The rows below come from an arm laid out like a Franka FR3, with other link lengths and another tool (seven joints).
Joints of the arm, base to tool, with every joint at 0 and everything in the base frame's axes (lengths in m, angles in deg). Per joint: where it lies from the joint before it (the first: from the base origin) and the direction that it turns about. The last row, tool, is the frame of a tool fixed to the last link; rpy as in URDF.
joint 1: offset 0 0 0.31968 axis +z
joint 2: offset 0 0 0 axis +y
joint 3: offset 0 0 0.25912 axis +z
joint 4: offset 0.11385 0 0 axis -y
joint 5: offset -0.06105 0 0.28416 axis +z
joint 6: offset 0 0 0 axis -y
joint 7: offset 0.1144 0 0 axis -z
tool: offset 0.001 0.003 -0.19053 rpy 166.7 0 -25.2
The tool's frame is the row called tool.
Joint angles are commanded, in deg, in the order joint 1, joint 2, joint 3, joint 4, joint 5, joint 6, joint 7. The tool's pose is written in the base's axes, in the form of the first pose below.
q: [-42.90, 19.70, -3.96, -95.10, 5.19, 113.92, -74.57]
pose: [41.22, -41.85, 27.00, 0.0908, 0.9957, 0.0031, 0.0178]
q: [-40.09, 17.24, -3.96, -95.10, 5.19, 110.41, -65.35]
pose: [42.61, -39.00, 28.85, 0.0812, 0.9954, -0.0498, 0.0035]
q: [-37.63, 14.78, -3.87, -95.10, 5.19, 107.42, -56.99]
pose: [43.71, -36.41, 30.76, 0.0753, 0.9923, -0.0978, -0.0078]
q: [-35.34, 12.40, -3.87, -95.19, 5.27, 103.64, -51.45]
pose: [44.20, -33.72, 32.37, 0.0655, 0.9900, -0.1226, -0.0230]
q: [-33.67, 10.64, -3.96, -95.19, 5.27, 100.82, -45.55]
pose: [44.39, -31.83, 33.58, 0.0599, 0.9851, -0.1568, -0.0378]
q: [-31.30, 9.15, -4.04, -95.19, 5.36, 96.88, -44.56]
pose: [44.52, -29.12, 34.36, 0.0491, 0.9871, -0.1415, -0.0557]
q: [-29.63, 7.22, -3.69, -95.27, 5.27, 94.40, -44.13]
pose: [44.67, -26.97, 35.70, 0.0467, 0.9892, -0.1255, -0.0598]
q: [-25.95, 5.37, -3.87, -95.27, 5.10, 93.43, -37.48]
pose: [45.83, -23.99, 37.23, 0.0537, 0.9851, -0.1513, -0.0617]
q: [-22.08, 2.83, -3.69, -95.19, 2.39, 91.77, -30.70]
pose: [46.30, -21.11, 39.22, 0.0808, 0.9797, -0.1708, -0.0675]
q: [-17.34, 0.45, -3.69, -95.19, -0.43, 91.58, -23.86]
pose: [47.20, -17.95, 41.26, 0.1114, 0.9741, -0.1882, -0.0578]
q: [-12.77, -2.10, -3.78, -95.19, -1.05, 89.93, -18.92]
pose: [47.43, -14.16, 43.18, 0.1189, 0.9726, -0.1929, -0.0509]
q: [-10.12, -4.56, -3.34, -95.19, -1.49, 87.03, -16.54]
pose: [46.63, -11.41, 44.75, 0.1229, 0.9732, -0.1868, -0.0539]
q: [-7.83, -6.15, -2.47, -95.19, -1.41, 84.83, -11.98]
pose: [46.10, -8.61, 45.68, 0.1241, 0.9704, -0.1985, -0.0599]
